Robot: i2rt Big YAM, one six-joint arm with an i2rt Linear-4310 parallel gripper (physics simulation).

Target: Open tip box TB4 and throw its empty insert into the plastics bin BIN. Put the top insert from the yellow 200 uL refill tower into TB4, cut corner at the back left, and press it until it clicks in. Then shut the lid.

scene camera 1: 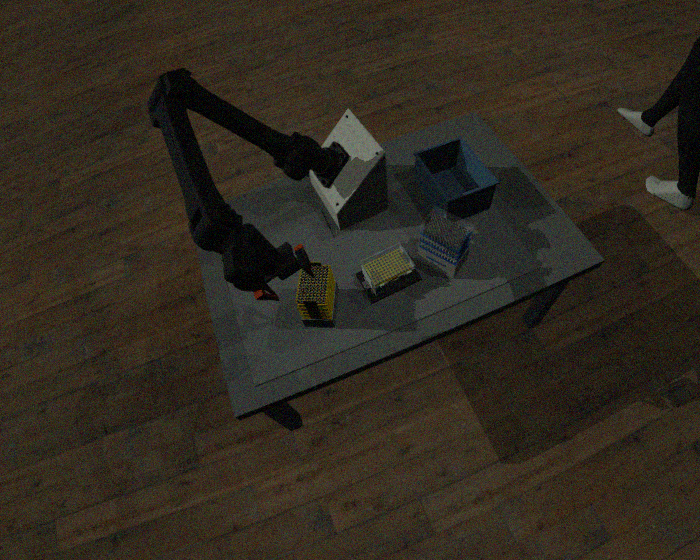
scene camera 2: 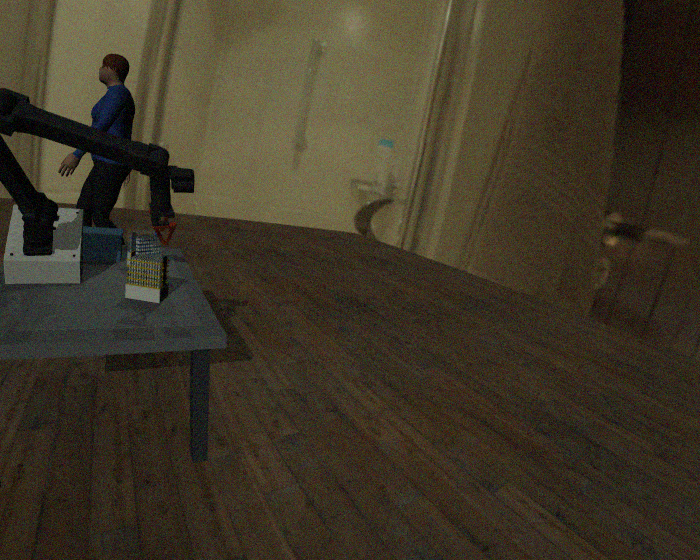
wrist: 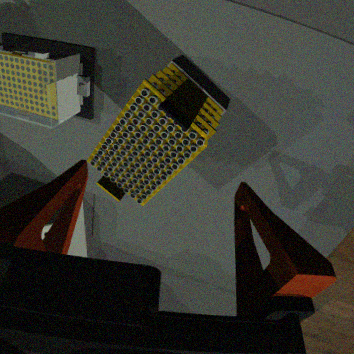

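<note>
My gripper [scene camera 1: 294, 286] [scene camera 2: 165, 240] [wrist: 163, 177] is open and empty, its fingertips above the tabletop near the yellow refill tower [scene camera 1: 318, 287] [scene camera 2: 145, 274] [wrist: 150, 145]. In the wrist view the tower stands upright beyond the fingertips, turned diagonally to them, with a full grid of tip openings on top. Tip box TB4 [scene camera 1: 387, 269] [wrist: 30, 85] stands beside it on a black holder and shows a yellow insert surface with grey holes. Clear walls show around this surface; I cannot tell whether the lid is shut. The plastics bin [scene camera 1: 479, 170] [scene camera 2: 102, 244] is the open blue box at the back.
A blue and white refill tower [scene camera 1: 443, 249] [scene camera 2: 145, 245] stands between TB4 and the bin. The white arm base [scene camera 1: 350, 135] [scene camera 2: 42, 271] rises behind TB4. These stand on a grey table [scene camera 1: 350, 356] [scene camera 2: 110, 335]. A person [scene camera 1: 687, 125] [scene camera 2: 113, 116] stands beyond the table.
</note>
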